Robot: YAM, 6 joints.
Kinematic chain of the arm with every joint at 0, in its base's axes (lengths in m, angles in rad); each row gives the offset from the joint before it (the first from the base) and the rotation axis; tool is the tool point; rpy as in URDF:
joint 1: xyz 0 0 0.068 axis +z
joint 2: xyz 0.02 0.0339 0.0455 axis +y
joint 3: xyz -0.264 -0.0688 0 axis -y
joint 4: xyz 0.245 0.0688 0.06 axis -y
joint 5: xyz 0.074 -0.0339 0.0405 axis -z
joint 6: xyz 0.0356 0 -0.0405 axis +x
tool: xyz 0 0 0 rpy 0 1.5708 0
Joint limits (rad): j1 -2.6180..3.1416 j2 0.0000..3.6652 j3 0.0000..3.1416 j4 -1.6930..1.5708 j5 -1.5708..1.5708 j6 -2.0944..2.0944
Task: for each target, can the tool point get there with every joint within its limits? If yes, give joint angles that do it. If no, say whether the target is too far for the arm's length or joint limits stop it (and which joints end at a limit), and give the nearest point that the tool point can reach.
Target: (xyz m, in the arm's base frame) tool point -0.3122 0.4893 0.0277
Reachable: yes | joints 2.1106 2.8917 2.3933 -0.4631 -0.4754 0.3317
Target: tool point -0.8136 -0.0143 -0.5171
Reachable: no: too far | nearest point -0.5199 -0.0012 -0.2579 | short by 0.392 m
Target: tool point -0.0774 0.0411 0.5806
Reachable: yes | joints -0.4216 0.5689 1.3619 0.9085 -0.1640 1.5675
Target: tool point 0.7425 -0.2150 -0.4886
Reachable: no: too far | nearest point 0.4976 -0.1441 -0.2600 | short by 0.342 m
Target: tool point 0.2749 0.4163 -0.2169
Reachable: yes | joints 1.0090 3.3328 2.0879 0.5710 0.3116 0.4628
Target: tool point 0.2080 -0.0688 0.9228
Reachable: no: too far | nearest point 0.1609 -0.0532 0.7212 | short by 0.208 m
